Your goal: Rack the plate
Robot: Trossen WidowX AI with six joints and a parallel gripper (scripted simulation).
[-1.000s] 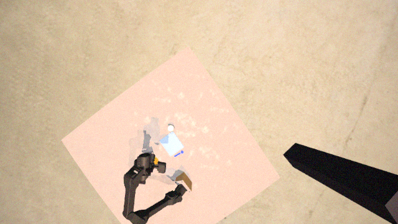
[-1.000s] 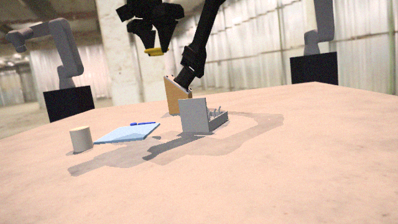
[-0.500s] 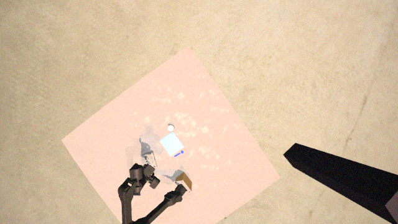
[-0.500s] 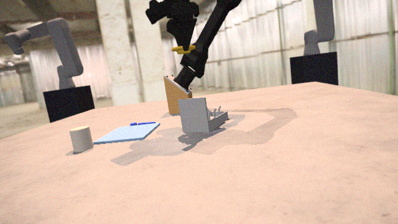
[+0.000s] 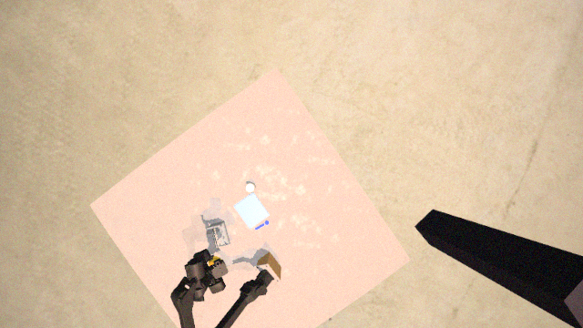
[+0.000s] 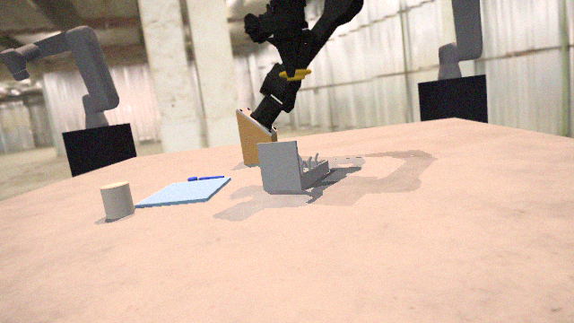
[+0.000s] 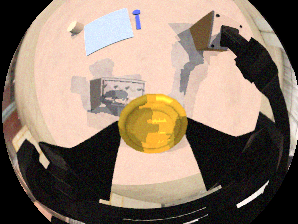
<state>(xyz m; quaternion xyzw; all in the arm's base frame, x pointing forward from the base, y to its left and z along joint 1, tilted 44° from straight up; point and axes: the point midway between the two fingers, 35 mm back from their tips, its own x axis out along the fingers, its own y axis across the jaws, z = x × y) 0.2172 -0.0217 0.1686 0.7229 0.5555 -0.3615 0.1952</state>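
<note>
The grey dish rack lies 70 mm ahead of my gripper tip, 20 mm to the right of it and 160 mm below it. From my gripper tip the other things lie so: light blue mat (60 mm ahead, 230 mm to the right, 180 mm below); yellow plate (10 mm above); blue spoon (40 mm behind, 230 mm to the right, 180 mm below).
</note>
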